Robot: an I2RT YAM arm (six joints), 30 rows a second.
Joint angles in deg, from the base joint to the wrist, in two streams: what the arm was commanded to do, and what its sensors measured. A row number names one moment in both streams.
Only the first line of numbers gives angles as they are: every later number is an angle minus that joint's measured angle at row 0.
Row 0, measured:
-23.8, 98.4, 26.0, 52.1, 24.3, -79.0
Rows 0 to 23, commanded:
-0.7, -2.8, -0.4, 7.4, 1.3, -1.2
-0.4, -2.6, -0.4, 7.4, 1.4, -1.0
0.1, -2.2, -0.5, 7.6, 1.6, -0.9
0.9, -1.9, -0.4, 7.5, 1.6, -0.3
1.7, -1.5, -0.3, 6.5, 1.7, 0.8
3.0, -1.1, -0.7, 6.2, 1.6, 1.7
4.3, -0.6, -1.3, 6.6, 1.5, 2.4
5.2, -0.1, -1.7, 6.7, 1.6, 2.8
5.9, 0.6, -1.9, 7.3, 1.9, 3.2
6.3, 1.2, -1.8, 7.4, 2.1, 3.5
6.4, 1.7, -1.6, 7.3, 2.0, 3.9
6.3, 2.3, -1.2, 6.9, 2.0, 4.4
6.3, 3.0, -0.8, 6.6, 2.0, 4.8
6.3, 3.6, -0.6, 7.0, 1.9, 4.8
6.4, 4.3, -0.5, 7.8, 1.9, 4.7
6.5, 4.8, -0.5, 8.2, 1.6, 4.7
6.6, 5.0, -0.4, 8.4, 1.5, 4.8
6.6, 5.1, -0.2, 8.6, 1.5, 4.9
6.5, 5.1, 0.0, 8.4, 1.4, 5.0
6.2, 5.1, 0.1, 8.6, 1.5, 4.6
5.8, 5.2, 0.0, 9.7, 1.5, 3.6
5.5, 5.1, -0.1, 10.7, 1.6, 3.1
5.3, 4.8, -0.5, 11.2, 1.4, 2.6
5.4, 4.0, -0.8, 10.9, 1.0, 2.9
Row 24, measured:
2.7, 4.1, -1.3, 7.0, 10.7, 2.7
